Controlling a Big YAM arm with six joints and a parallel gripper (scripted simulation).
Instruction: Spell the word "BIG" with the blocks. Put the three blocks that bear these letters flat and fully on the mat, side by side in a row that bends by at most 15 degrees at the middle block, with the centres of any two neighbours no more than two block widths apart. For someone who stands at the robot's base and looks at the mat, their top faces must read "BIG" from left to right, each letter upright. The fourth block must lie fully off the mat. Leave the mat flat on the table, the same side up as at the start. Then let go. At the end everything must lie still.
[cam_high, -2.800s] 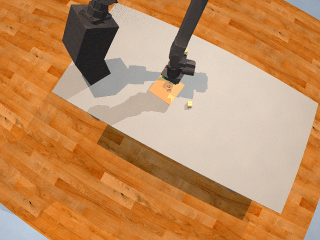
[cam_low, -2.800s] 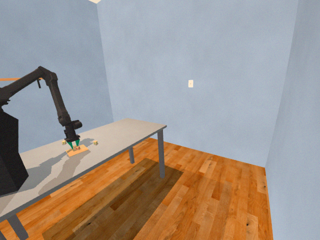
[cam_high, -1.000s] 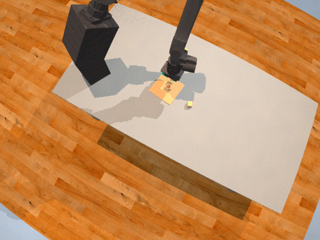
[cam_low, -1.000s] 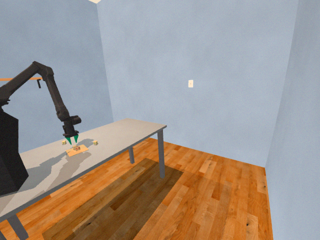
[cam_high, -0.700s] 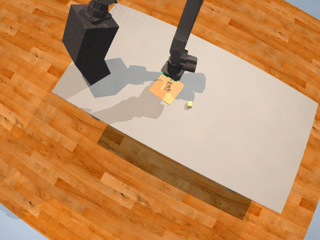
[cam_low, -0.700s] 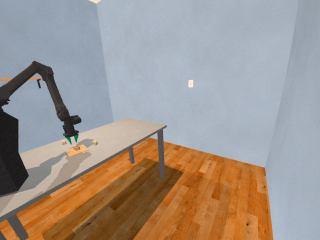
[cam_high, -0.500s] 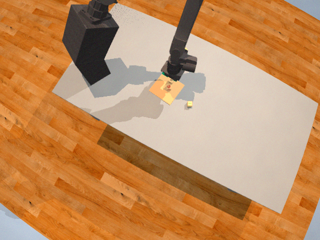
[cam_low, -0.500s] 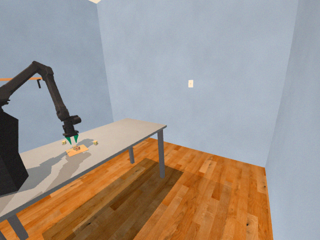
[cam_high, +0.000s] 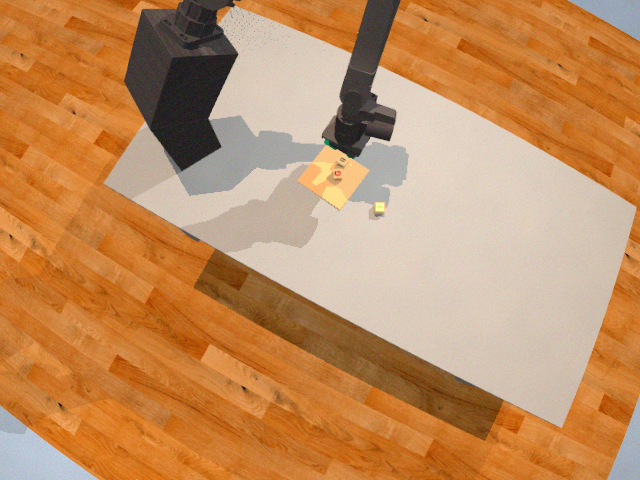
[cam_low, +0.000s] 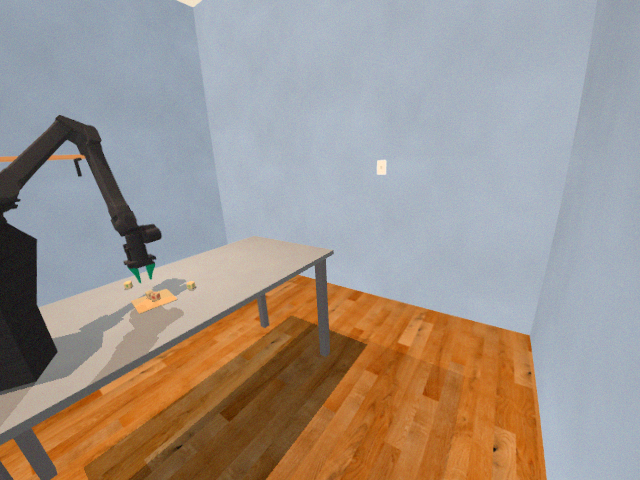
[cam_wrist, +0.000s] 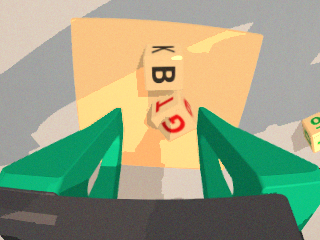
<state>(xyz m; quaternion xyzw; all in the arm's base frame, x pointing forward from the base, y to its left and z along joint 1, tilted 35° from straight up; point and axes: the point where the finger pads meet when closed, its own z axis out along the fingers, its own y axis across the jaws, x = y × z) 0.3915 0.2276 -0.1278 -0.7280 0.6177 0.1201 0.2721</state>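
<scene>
My hand is 8 cm above the mat, 4 cm to the left of it and 1 cm short of it. The rest, counted from my hand: block: 20 cm to the left, 7 cm below, 7 cm behind.
</scene>
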